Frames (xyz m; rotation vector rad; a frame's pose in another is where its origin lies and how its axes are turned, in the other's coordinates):
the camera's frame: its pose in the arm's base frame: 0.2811 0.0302 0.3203 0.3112 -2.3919 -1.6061
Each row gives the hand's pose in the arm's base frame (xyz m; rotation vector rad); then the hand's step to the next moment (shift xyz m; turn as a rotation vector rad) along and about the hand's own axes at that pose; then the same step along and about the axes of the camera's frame.
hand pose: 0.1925 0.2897 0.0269 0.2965 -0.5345 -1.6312
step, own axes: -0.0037 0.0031 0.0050 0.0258 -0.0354 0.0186
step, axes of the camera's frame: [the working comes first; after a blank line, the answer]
step, axes of the arm's base frame: 0.0007 0.0043 0.0054 -0.0431 -0.0201 0.0011

-0.0016 0.0066 0.0016 0.0472 -0.0047 -0.0044
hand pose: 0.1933 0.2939 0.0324 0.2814 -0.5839 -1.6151
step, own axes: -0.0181 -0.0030 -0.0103 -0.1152 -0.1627 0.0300
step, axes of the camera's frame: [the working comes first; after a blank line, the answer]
step, axes of the arm's base frame: 0.0052 0.0157 -0.0130 -0.1378 0.1249 -0.0779

-0.0108 -0.0064 0.0169 0.0857 -0.0202 0.1814
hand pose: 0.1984 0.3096 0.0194 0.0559 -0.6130 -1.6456
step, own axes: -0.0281 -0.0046 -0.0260 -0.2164 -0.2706 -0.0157
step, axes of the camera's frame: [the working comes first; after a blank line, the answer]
step, axes of the arm's base frame: 0.0108 0.0172 -0.0328 -0.1998 0.2075 -0.1932

-0.0182 -0.0245 0.0236 0.1095 -0.0938 0.3154
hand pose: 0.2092 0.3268 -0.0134 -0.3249 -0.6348 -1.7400
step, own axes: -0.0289 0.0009 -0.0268 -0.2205 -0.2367 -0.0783
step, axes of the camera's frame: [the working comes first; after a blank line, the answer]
step, axes of the arm's base frame: 0.0116 0.0078 -0.0369 -0.1592 0.1697 -0.2380

-0.0164 -0.0318 0.0166 0.0790 -0.1511 0.2858
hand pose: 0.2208 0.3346 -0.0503 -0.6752 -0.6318 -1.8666
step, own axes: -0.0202 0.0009 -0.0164 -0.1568 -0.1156 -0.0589
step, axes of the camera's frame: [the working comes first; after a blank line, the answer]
step, axes of the arm's base frame: 0.0048 0.0012 -0.0256 -0.0648 0.0998 -0.1651

-0.0070 -0.0234 0.0089 0.0171 -0.1133 0.1682
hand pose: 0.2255 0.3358 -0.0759 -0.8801 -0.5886 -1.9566
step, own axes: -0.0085 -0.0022 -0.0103 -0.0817 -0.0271 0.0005
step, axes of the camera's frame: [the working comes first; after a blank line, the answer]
step, axes of the arm's base frame: -0.0025 -0.0015 -0.0132 0.0058 0.0571 -0.0642

0.0017 -0.0127 0.0043 -0.0284 -0.0385 0.0715
